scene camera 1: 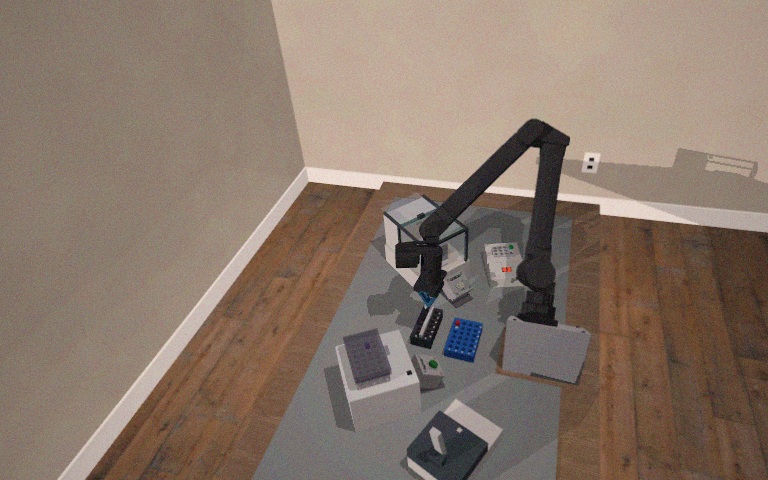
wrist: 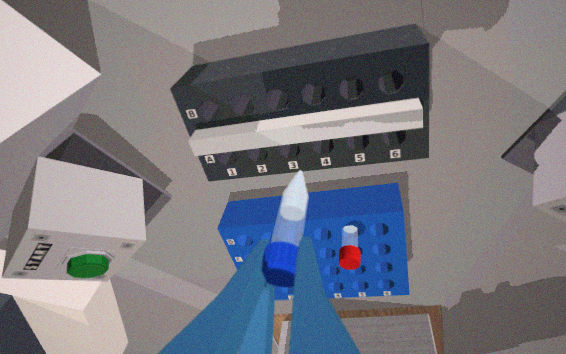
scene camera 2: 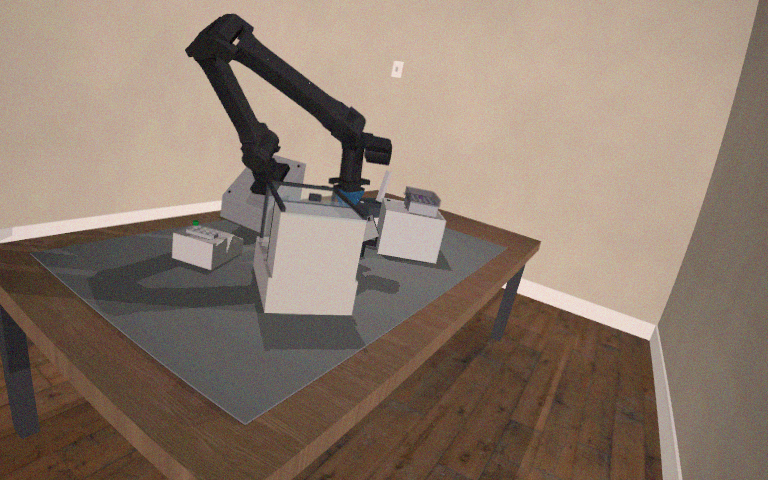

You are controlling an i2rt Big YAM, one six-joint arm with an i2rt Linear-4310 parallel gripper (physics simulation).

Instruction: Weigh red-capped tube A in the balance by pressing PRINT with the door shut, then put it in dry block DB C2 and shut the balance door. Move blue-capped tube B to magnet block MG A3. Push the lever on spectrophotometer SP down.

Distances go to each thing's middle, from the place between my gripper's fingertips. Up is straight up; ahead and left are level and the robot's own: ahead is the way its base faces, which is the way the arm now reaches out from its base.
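With my hand I'm 80 mm above the box with green START button (scene camera 1: 429,372) and 180 mm to the right of it, and going by their middles, that box with green START button is the nearest to my hand of the things named here. The glass-box balance (scene camera 2: 306,258) is 10 mm below my hand, 50 mm ahead of it and 280 mm to the right of it. And the white block unit (scene camera 1: 381,385) is 20 mm below my hand, 110 mm ahead of it and 240 mm to the left of it.
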